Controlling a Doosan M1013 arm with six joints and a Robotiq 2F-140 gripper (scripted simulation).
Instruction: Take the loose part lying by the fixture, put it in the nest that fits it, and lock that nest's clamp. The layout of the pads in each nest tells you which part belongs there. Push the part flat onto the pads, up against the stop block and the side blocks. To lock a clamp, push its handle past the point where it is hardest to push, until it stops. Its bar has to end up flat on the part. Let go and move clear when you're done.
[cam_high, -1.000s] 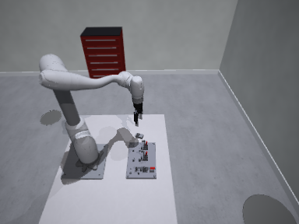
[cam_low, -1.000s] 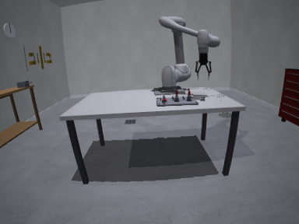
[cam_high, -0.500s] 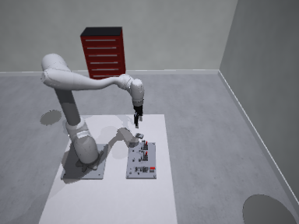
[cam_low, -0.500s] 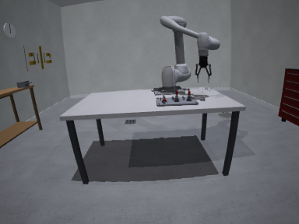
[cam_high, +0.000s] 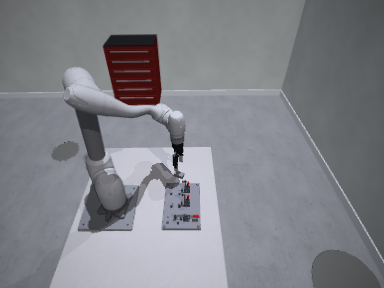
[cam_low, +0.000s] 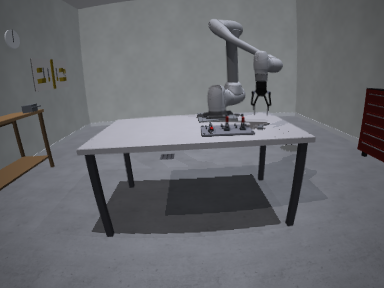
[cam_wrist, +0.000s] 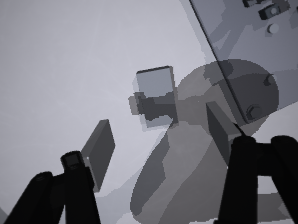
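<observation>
Right now the grey loose part is 120 mm below my hand. Also, from my hand: grey fixture plate (250 mm to the right, 120 mm below, 70 mm ahead).
</observation>
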